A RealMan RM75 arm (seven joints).
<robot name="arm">
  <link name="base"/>
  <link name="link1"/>
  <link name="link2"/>
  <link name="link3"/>
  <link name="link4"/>
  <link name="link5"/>
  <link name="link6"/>
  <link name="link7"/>
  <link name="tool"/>
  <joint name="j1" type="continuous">
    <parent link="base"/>
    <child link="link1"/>
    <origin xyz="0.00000 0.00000 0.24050" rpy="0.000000 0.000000 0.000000"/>
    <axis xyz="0 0 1"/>
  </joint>
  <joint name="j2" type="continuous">
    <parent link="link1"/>
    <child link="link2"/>
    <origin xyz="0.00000 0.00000 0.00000" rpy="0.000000 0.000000 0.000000"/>
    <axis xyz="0 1 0"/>
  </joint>
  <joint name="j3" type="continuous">
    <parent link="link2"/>
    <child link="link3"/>
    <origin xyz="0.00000 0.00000 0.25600" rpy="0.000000 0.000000 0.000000"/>
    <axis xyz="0 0 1"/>
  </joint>
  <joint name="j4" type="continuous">
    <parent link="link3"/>
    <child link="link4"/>
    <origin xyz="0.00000 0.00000 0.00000" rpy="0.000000 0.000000 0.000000"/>
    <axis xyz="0 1 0"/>
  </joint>
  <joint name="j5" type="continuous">
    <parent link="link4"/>
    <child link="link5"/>
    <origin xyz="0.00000 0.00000 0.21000" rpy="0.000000 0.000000 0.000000"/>
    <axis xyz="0 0 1"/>
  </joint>
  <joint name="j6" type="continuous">
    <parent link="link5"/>
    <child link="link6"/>
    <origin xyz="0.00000 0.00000 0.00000" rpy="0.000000 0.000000 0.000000"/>
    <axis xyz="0 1 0"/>
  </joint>
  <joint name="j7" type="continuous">
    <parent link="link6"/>
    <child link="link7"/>
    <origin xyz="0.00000 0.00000 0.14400" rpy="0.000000 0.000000 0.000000"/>
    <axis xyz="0 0 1"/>
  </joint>
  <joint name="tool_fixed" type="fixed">
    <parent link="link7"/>
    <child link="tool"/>
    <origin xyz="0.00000 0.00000 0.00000" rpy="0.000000 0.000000 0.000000"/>
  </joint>
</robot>
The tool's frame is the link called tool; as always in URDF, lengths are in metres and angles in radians. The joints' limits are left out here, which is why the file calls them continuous.
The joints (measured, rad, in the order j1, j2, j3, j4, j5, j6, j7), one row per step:
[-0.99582 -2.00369 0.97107 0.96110 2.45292 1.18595 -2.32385]
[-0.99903 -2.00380 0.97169 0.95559 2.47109 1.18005 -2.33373]
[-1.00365 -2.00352 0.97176 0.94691 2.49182 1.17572 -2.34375]
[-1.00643 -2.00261 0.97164 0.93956 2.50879 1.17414 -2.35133]
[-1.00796 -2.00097 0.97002 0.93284 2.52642 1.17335 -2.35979]
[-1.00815 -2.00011 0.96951 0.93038 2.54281 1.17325 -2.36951]
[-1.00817 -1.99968 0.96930 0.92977 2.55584 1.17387 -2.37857]
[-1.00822 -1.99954 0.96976 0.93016 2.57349 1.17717 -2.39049]
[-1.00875 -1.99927 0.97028 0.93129 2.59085 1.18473 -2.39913]
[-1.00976 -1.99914 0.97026 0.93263 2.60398 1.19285 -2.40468]
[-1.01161 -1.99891 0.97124 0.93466 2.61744 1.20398 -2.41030]
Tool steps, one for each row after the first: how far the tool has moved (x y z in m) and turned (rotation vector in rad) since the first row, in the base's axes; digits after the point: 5 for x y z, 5 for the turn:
[-0.00175 0.00113 -0.00029 0.00566 0.01155 0.01100]
[-0.00392 0.00223 -0.00092 0.00889 0.02553 0.02382]
[-0.00637 0.00288 -0.00125 0.01017 0.03788 0.03530]
[-0.00955 0.00351 -0.00090 0.01269 0.04975 0.04914]
[-0.01218 0.00387 -0.00033 0.01622 0.06025 0.06163]
[-0.01403 0.00406 0.00020 0.01921 0.06795 0.07185]
[-0.01627 0.00397 0.00068 0.02115 0.07929 0.08474]
[-0.01825 0.00348 0.00107 0.01940 0.09294 0.09500]
[-0.01946 0.00292 0.00135 0.01628 0.10382 0.10191]
[-0.02023 0.00211 0.00149 0.01071 0.11630 0.10810]

